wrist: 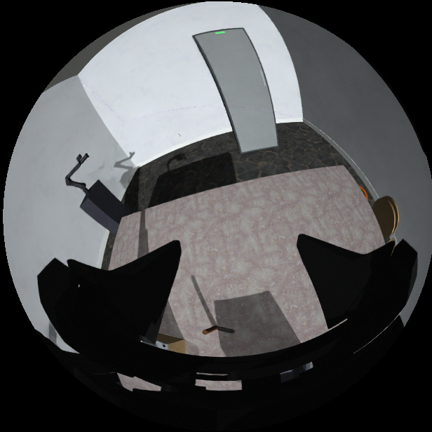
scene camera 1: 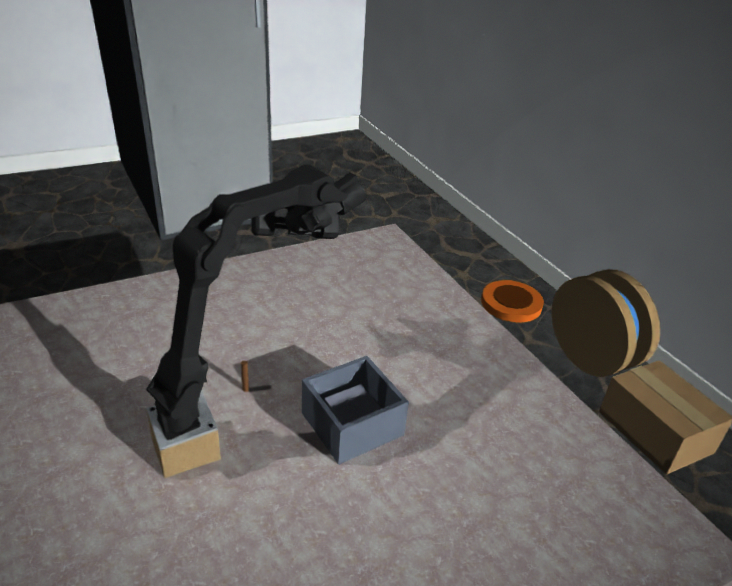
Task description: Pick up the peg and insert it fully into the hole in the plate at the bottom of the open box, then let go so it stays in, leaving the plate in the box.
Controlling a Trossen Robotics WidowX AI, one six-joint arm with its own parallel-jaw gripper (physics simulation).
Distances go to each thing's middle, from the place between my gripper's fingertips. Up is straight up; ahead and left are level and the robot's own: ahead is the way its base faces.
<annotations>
The blue-grey box [scene camera 1: 344, 442] is 10 mm ahead of my hand, 310 mm to the right of it and 270 mm below it.
</annotations>
